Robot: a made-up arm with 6 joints. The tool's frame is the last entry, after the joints. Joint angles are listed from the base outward.
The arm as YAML. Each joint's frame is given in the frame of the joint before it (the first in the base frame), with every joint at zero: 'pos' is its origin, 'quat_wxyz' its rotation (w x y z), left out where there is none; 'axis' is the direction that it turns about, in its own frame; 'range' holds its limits. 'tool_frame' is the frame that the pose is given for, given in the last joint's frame.
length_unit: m
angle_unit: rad
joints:
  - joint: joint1
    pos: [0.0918, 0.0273, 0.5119]
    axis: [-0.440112, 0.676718, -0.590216]
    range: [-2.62, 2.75]
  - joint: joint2
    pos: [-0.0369, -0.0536, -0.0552]
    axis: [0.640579, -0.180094, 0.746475]
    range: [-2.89, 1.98]
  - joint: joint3
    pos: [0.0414, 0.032, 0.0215]
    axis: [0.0, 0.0, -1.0]
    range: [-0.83, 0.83]
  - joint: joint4
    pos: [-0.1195, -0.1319, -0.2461]
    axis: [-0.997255, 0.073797, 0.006]
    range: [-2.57, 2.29]
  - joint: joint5
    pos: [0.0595, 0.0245, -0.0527]
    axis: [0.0, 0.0, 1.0]
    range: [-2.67, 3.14]
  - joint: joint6
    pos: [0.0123, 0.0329, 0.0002]
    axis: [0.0, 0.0, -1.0]
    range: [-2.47, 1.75]
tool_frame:
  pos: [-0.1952, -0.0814, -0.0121]
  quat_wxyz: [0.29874, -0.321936, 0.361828, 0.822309]
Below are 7 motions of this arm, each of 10 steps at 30 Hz.
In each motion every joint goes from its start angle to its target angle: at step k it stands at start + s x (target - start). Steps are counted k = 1, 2, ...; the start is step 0. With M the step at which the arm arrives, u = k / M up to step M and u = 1 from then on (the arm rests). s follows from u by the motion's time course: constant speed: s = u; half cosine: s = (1 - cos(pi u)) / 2; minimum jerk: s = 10 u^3 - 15 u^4 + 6 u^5.
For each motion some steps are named. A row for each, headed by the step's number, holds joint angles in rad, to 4 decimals.
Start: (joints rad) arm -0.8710 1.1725 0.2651 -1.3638 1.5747 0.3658
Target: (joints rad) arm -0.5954 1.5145 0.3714 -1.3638 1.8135 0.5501
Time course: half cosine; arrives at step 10
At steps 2, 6, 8, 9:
2: -0.8447 1.2052 0.2753 -1.3638 1.5975 0.3834
6: -0.6906 1.3963 0.3347 -1.3638 1.7310 0.4864
8: -0.6217 1.4818 0.3612 -1.3638 1.7907 0.5325
9: -0.6021 1.5061 0.3688 -1.3638 1.8077 0.5456

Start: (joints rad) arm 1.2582 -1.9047 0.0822 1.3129 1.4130 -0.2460
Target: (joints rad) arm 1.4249 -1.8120 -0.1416 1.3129 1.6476 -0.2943
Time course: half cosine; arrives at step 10
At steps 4, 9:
4: 1.3158 -1.8727 0.0049 1.3129 1.4941 -0.2627
9: 1.4208 -1.8143 -0.1361 1.3129 1.6419 -0.2931

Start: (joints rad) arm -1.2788 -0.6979 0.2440 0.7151 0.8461 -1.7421
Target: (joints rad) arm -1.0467 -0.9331 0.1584 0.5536 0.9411 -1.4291
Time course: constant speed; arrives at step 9
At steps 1, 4, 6, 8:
1: -1.2530 -0.7240 0.2345 0.6972 0.8567 -1.7073
4: -1.1756 -0.8024 0.2060 0.6433 0.8883 -1.6030
6: -1.1241 -0.8547 0.1869 0.6074 0.9094 -1.5334
8: -1.0725 -0.9070 0.1679 0.5715 0.9305 -1.4639

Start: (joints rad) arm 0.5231 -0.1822 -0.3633 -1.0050 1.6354 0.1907
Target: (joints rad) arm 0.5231 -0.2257 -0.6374 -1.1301 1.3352 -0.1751
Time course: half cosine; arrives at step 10
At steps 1, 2, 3, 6, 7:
1: 0.5231 -0.1833 -0.3700 -1.0081 1.6281 0.1817
2: 0.5231 -0.1864 -0.3895 -1.0169 1.6067 0.1558
3: 0.5231 -0.1912 -0.4198 -1.0308 1.5735 0.1153
6: 0.5231 -0.2107 -0.5427 -1.0869 1.4389 -0.0487
7: 0.5231 -0.2167 -0.5809 -1.1043 1.3971 -0.0997

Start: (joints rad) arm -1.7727 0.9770 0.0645 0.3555 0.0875 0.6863
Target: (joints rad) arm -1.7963 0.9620 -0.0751 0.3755 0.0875 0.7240
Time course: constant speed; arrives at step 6
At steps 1, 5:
1: -1.7766 0.9745 0.0412 0.3588 0.0875 0.6926
5: -1.7924 0.9645 -0.0518 0.3722 0.0875 0.7177

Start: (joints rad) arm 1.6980 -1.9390 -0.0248 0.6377 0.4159 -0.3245
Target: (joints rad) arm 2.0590 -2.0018 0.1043 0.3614 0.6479 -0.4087
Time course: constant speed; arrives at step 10
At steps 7, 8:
7: 1.9507 -1.9830 0.0656 0.4443 0.5783 -0.3834
8: 1.9868 -1.9892 0.0785 0.4167 0.6015 -0.3919

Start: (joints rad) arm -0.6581 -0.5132 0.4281 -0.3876 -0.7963 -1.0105
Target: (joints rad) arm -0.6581 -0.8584 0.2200 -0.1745 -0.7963 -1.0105
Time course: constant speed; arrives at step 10
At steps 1, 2, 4, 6, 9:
1: -0.6581 -0.5477 0.4073 -0.3663 -0.7963 -1.0105
2: -0.6581 -0.5822 0.3865 -0.3450 -0.7963 -1.0105
4: -0.6581 -0.6513 0.3449 -0.3024 -0.7963 -1.0105
6: -0.6581 -0.7203 0.3032 -0.2597 -0.7963 -1.0105
9: -0.6581 -0.8239 0.2408 -0.1958 -0.7963 -1.0105

